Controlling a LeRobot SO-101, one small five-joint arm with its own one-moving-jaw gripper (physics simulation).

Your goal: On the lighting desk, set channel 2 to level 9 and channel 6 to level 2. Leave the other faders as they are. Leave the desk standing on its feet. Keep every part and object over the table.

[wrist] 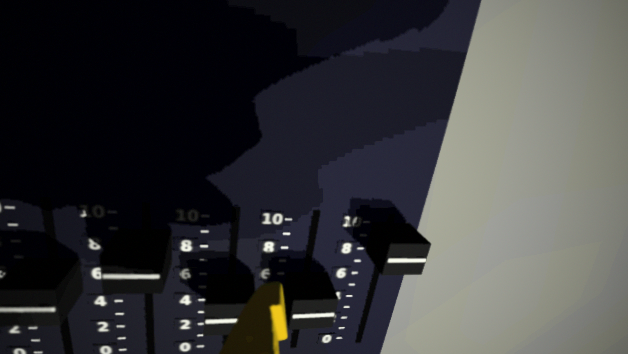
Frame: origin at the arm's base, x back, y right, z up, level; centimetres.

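Seen in the pictures: end effector, tool point: (pixel 283 302).
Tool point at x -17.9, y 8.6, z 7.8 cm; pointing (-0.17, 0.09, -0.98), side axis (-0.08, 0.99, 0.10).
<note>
A point is followed by its place in that frame.
The dark lighting desk (pixel 390 155) {x -20.3, y 12.1, z 5.5 cm} fills the left and middle of the wrist view. The channel 6 fader cap (pixel 314 316) {x -16.4, y 9.5, z 6.8 cm}, black with a white line, is second from the right, low on its slot; its line looks between 2 and 4, but the lower scale is hidden. My gripper (pixel 276 300) is fully open: one yellow jaw shows, its tip between the channel 5 cap (pixel 220 321) {x -16.8, y 7.1, z 6.8 cm} and the channel 6 cap, hiding part of the channel 5 cap. Whether it touches either cap is unclear. Channel 2's fader cannot be made out.
The M fader cap (pixel 407 260) {x -17.7, y 12.1, z 6.8 cm} stands high at the desk's right edge. The channel 4 cap (pixel 132 277) {x -18.4, y 5.4, z 6.8 cm} and channel 3 cap (pixel 27 309) {x -17.9, y 3.1, z 6.8 cm} are to the left. Dark shadow covers the upper left. The pale table (pixel 540 175) {x -16.6, y 24.5, z 0.0 cm} lies right of the desk.
</note>
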